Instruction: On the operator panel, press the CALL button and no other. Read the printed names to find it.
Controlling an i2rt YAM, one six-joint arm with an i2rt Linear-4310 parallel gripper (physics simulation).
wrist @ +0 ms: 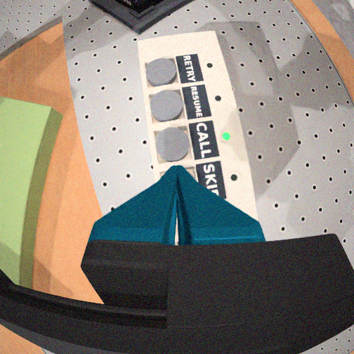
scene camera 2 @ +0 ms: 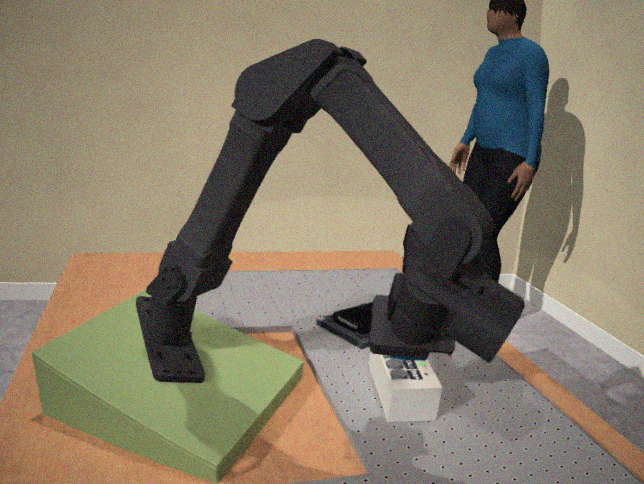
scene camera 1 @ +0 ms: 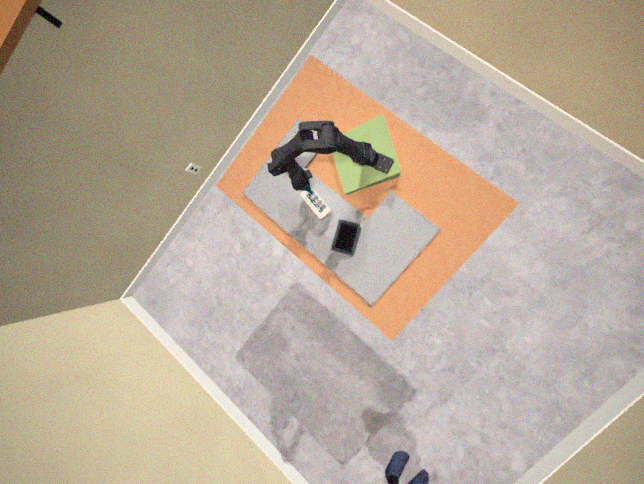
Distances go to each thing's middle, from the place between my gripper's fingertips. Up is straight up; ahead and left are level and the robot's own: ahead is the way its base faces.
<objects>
I see the operator panel (scene camera 2: 417,398) 5 cm below my hand, 3 cm to the left of it and 3 cm ahead of it. The rest, counted from my hand: black well plate (scene camera 2: 358,318) 25 cm to the left, 11 cm ahead, 6 cm below.
</objects>
